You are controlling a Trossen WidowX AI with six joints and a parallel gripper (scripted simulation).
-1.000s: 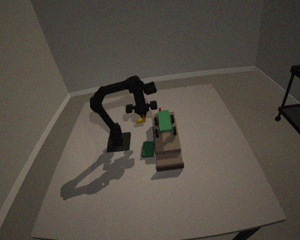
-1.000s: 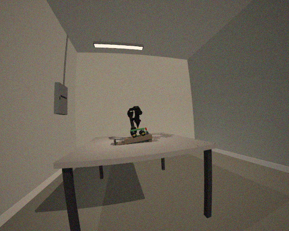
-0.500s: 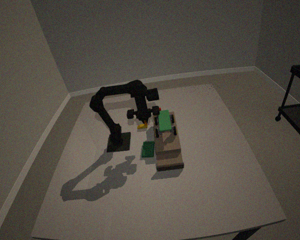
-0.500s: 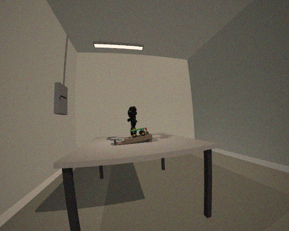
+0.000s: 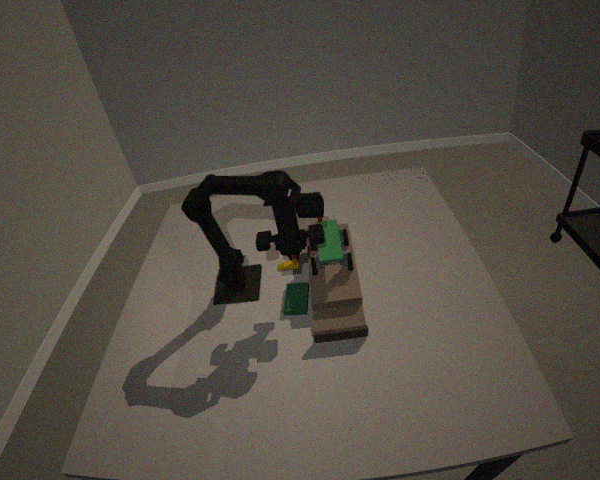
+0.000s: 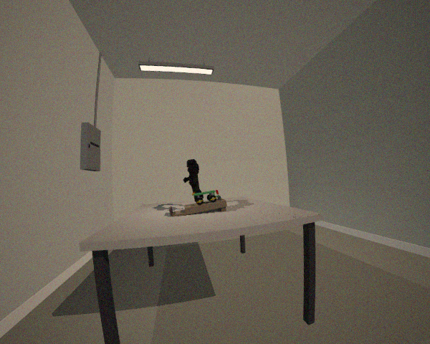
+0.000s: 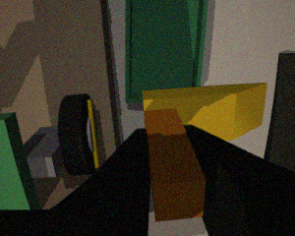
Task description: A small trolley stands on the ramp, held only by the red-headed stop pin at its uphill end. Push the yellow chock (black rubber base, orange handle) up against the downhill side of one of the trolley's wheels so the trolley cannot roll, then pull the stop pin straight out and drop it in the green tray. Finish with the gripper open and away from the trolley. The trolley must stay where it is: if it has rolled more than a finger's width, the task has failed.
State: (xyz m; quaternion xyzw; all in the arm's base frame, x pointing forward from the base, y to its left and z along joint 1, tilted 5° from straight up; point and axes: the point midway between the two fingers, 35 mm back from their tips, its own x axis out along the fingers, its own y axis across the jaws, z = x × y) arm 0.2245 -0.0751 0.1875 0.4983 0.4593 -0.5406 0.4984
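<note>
My gripper tip is 100 mm short of the red-headed stop pin, 190 mm to the right of it and 30 mm above it. Round my gripper tip: green-topped trolley: 110 mm ahead, 70 mm to the left, 40 mm below; yellow chock: 20 mm behind, 10 mm below; green tray: 20 mm behind, 20 mm to the right, 170 mm below.
</note>
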